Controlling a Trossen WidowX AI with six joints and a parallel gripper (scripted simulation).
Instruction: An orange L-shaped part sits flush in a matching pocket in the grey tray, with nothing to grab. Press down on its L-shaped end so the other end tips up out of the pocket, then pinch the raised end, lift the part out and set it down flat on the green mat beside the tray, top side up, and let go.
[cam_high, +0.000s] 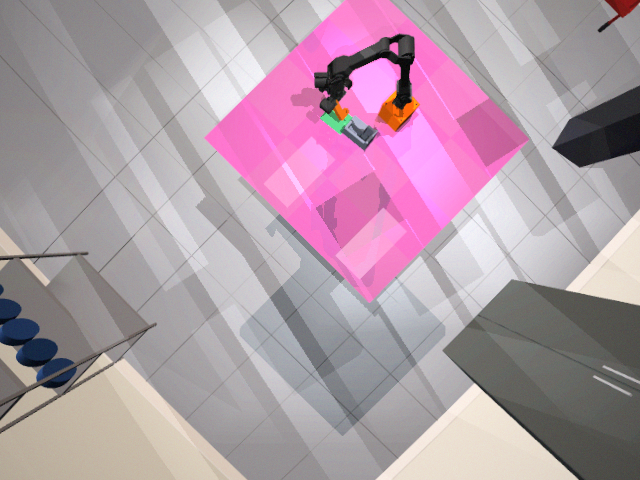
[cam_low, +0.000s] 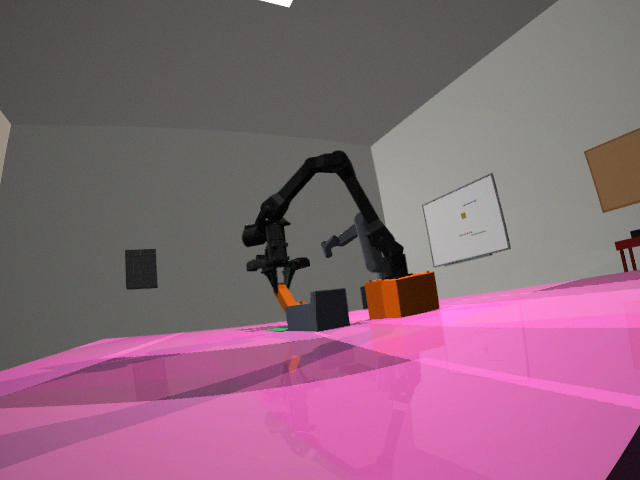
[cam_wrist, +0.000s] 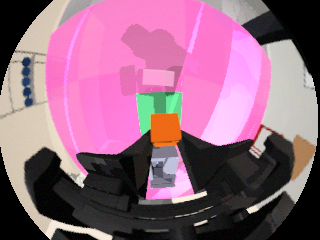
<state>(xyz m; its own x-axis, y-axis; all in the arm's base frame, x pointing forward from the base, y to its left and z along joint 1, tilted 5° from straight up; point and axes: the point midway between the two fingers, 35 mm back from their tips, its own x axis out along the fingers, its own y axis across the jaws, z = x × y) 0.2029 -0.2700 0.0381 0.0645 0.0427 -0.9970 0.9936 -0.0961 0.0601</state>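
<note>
The green mat lies 120 mm below my gripper tip and 20 mm to the left of it. Round my gripper tip: orange L-shaped part: 30 mm to the left, 30 mm below, 10 mm behind.
</note>
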